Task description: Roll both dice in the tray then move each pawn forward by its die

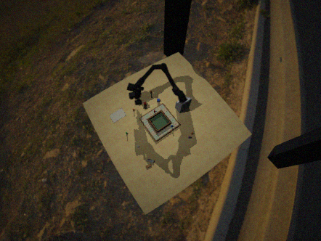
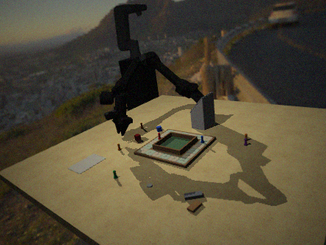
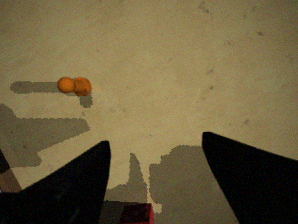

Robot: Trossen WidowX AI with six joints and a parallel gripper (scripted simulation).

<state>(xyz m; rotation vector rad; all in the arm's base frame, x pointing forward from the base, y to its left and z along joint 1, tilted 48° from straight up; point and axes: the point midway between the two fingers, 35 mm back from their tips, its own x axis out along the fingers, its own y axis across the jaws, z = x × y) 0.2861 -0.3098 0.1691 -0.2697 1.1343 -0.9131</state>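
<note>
Now: the red die 6 cm to the left of my gripper tip, 6 cm behind it and 4 cm below it. The rest, counted from my gripper tip: blue die (19 cm behind, 12 cm to the left, 4 cm below); then red pawn (19 cm to the left, 7 cm behind, 2 cm below); then tray (30 cm to the left, 4 cm below, 4 cm behind).
</note>
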